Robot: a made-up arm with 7 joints.
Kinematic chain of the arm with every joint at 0, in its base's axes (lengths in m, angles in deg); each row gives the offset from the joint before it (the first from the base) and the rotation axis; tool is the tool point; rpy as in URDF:
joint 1: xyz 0 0 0.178 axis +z
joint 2: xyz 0 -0.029 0.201 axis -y
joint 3: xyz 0 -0.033 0.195 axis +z
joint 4: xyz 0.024 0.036 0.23 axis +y
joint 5: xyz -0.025 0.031 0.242 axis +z
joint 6: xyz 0 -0.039 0.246 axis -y
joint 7: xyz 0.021 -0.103 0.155 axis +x
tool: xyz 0 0 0 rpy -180 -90 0
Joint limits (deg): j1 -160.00..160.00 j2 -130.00..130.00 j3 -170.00..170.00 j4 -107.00..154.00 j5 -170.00..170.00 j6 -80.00..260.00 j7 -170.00..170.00
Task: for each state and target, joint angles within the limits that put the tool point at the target. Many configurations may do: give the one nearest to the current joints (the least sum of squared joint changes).
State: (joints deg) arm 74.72 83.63 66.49 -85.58 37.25 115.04 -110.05
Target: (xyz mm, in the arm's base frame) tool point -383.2 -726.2 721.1
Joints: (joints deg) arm 34.72 69.31 75.06 -40.29 55.84 96.67 -110.05
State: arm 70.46 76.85 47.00 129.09 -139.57 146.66 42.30
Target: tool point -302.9 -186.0 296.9
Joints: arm 89.37 81.31 67.56 137.22 -144.26 148.57 42.30
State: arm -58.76 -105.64 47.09 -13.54 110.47 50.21 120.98
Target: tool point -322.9 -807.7 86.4
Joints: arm -83.12 -121.54 55.63 -59.39 91.65 78.84 120.98
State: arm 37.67 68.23 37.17 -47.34 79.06 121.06 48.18
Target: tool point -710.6 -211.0 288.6
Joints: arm -1.79 76.45 18.80 -66.05 77.68 137.65 48.18
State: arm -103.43 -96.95 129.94 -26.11 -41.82 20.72 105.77
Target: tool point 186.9 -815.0 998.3
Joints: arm -91.32 -61.89 134.43 31.97 -26.46 -0.36 105.77
